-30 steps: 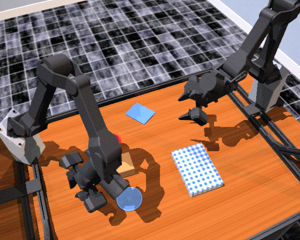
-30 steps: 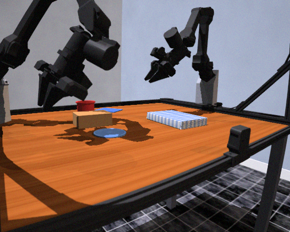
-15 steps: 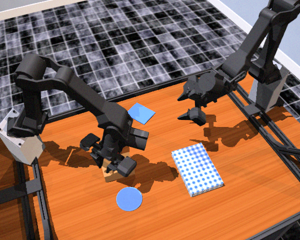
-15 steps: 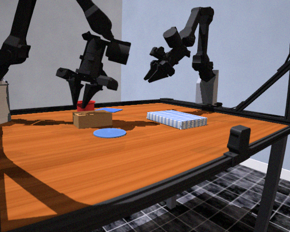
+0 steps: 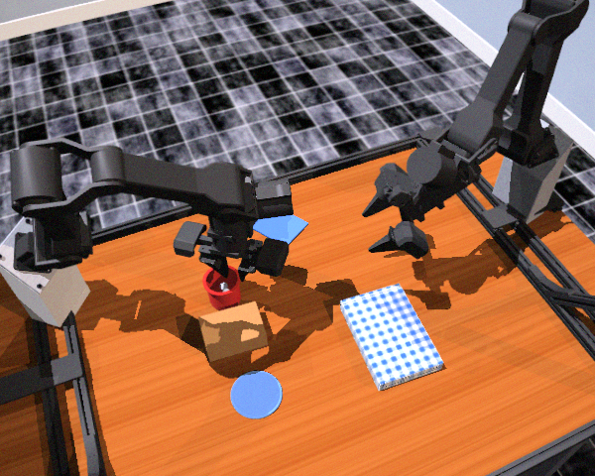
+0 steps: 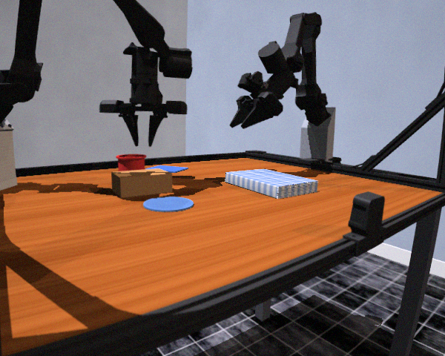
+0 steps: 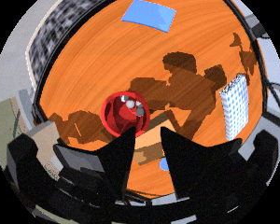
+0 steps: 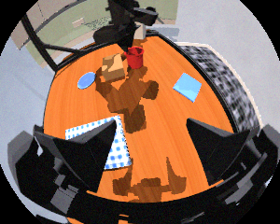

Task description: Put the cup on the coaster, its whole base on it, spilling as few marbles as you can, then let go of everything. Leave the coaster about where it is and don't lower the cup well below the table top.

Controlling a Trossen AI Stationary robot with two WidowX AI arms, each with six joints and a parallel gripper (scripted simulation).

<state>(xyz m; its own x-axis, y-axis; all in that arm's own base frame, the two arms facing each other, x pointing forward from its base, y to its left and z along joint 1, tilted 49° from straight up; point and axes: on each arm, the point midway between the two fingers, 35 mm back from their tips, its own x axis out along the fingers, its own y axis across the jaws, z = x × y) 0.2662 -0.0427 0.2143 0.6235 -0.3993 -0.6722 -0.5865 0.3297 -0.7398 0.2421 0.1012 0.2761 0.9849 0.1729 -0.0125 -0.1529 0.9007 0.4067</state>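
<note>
Right now my left hand is 20 mm short of the cup, 20 mm to the right of it and 90 mm above it. Round my left hand: tan block 60 mm behind, 20 mm to the left, 100 mm below; then flat blue square 180 mm ahead, 120 mm to the right, 120 mm below.
</note>
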